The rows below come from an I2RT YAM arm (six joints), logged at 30 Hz.
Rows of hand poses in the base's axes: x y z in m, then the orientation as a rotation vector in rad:
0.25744 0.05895 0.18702 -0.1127 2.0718 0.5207
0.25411 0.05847 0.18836 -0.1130 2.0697 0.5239
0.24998 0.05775 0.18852 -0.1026 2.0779 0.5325
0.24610 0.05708 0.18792 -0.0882 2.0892 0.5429
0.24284 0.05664 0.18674 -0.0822 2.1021 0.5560
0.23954 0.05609 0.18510 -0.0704 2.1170 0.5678
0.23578 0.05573 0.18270 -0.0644 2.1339 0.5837
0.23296 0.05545 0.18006 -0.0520 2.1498 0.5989
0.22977 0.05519 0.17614 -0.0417 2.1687 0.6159
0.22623 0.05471 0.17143 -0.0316 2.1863 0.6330
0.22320 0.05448 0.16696 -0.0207 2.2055 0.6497
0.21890 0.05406 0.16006 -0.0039 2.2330 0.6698
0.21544 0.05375 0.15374 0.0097 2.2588 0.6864
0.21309 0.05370 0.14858 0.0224 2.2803 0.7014
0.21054 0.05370 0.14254 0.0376 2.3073 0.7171
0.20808 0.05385 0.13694 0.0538 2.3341 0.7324
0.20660 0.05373 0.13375 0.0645 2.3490 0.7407
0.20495 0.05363 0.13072 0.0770 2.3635 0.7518
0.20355 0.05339 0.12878 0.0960 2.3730 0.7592
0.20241 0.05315 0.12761 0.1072 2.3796 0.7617
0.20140 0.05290 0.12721 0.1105 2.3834 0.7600
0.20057 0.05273 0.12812 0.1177 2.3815 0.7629
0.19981 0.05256 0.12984 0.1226 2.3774 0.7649
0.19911 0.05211 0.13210 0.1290 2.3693 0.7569
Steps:
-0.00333 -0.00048 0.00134 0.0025 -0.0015 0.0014
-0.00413 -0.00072 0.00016 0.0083 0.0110 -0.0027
-0.00388 -0.00067 -0.00060 0.0104 0.0149 -0.0044
-0.00326 -0.00044 -0.00118 0.0087 0.0157 0.0029
-0.00330 -0.00055 -0.00164 0.0095 0.0183 -0.0014
-0.00376 -0.00036 -0.00240 0.0097 0.0201 0.0046
-0.00282 -0.00028 -0.00264 0.0116 0.0201 -0.0002
-0.00319 -0.00026 -0.00392 0.0114 0.0230 0.0025
-0.00354 -0.00048 -0.00471 0.0116 0.0218 0.0025
-0.00303 -0.00023 -0.00447 0.0111 0.0235 0.0021
-0.00430 -0.00042 -0.00690 0.0135 0.0332 0.0008
-0.00346 -0.00031 -0.00632 0.0103 0.0303 0.0016
-0.00235 -0.00005 -0.00516 0.0097 0.0258 0.0009
-0.00255 0.00000 -0.00604 0.0096 0.0317 0.0006
-0.00246 0.00015 -0.00560 0.0095 0.0317 -0.0001
-0.00148 -0.00012 -0.00319 0.0056 0.0180 -0.0012
-0.00165 -0.00010 -0.00303 0.0080 0.0186 -0.0016
-0.00140 -0.00024 -0.00194 0.0080 0.0149 -0.0083
-0.00114 -0.00024 -0.00117 0.0032 0.0094 -0.0052
-0.00101 -0.00025 -0.00040 -0.0011 0.0040 -0.0018
-0.00083 -0.00017 0.00091 0.0041 0.0006 -0.0044
-0.00076 -0.00017 0.00172 0.0033 -0.0022 -0.0037
-0.00070 -0.00045 0.00226 -0.0025 -0.0073 -0.0089

